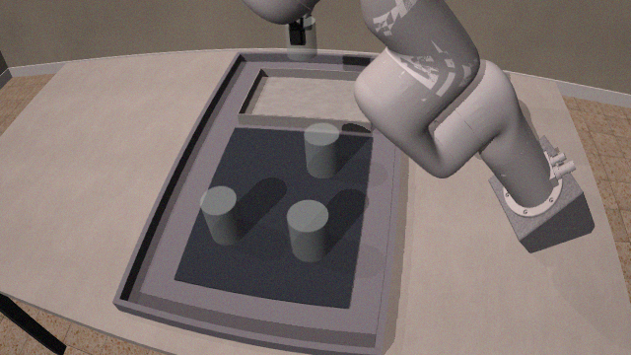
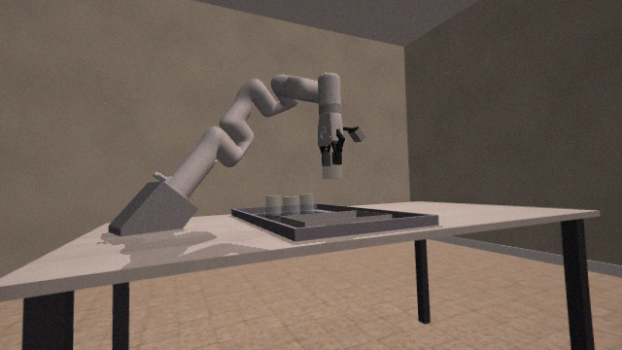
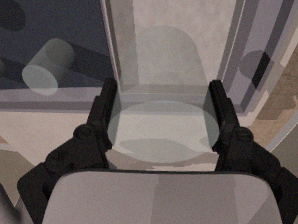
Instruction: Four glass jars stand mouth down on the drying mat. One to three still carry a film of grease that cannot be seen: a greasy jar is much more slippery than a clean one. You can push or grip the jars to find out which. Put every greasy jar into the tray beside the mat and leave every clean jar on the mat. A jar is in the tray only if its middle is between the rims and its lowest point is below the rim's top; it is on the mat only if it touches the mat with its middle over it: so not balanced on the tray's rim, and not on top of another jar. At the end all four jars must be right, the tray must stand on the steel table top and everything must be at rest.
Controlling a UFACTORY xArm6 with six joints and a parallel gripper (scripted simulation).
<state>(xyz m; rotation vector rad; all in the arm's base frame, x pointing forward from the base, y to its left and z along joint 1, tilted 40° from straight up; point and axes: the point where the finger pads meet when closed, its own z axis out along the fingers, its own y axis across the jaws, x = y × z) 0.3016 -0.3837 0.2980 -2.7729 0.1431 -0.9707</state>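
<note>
The tray lies 200 mm below my hand, 20 mm to the right of it and 10 mm behind it. The rest, counted from my hand: dark drying mat (300 mm to the left, 210 mm below).
</note>
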